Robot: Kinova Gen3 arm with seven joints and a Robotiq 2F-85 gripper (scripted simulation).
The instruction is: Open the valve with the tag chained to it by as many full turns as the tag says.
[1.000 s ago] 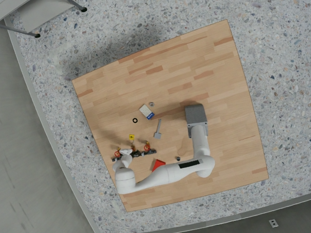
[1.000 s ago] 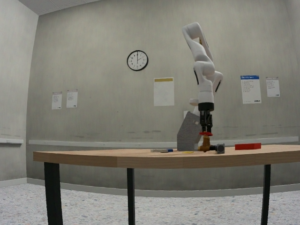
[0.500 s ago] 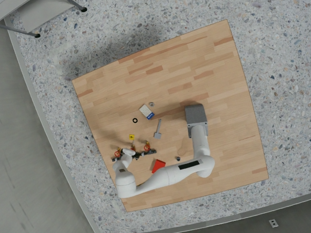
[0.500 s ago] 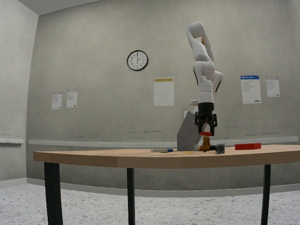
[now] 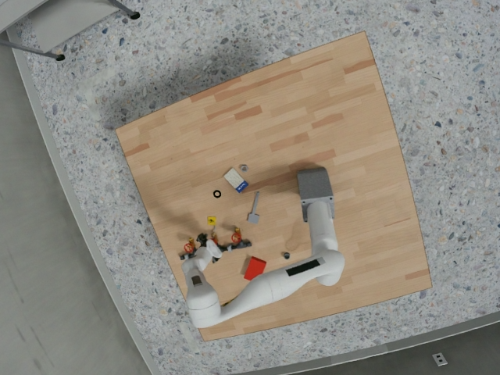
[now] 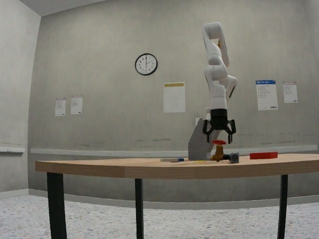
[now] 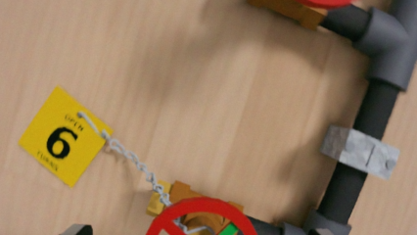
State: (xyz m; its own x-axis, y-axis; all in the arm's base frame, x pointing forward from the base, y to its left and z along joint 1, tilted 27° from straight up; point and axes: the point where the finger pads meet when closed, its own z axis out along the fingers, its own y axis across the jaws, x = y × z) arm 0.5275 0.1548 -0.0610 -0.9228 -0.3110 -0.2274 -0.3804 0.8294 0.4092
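My hand is 1 cm past the yellow tag, 9 cm to the left of it and 8 cm above it. The rest, counted from my hand: red block 16 cm behind, 21 cm to the left, 7 cm below; grey scraper 23 cm behind, 10 cm to the right, 8 cm below; blue box 17 cm behind, 27 cm to the right, 7 cm below.
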